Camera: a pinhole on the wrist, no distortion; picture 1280 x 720 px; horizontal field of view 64.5 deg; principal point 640.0 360.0 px. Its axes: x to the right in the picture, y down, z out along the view. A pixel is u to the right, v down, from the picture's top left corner.
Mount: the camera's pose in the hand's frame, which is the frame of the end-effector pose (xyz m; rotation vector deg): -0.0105 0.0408 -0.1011 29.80 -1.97 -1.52
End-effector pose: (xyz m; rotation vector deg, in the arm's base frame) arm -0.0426 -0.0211 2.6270 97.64 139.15 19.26
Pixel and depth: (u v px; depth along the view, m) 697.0 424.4 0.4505
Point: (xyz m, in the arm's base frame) -0.1083 -0.0470 2.2909
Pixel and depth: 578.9 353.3 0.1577
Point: -0.0593 -0.0550 2.5831
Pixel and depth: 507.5 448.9 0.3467
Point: -0.0585 -0.0998 2.3934
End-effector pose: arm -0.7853 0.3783 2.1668 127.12 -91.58 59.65
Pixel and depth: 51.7 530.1 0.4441
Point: -0.6047 0.4587 1.7772
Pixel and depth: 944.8 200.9 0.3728
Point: -0.5120 0.2844 2.1242
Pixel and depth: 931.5 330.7 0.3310
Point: -0.5766 0.2772 2.1097
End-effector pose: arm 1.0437 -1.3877 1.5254 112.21 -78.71 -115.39
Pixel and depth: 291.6 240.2 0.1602
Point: 1.0661 -1.2996 1.5479
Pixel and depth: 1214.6 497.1 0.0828
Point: 1.0506 -1.4236 1.5071
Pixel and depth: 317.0 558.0 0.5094
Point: 0.8362 -0.9921 1.5434
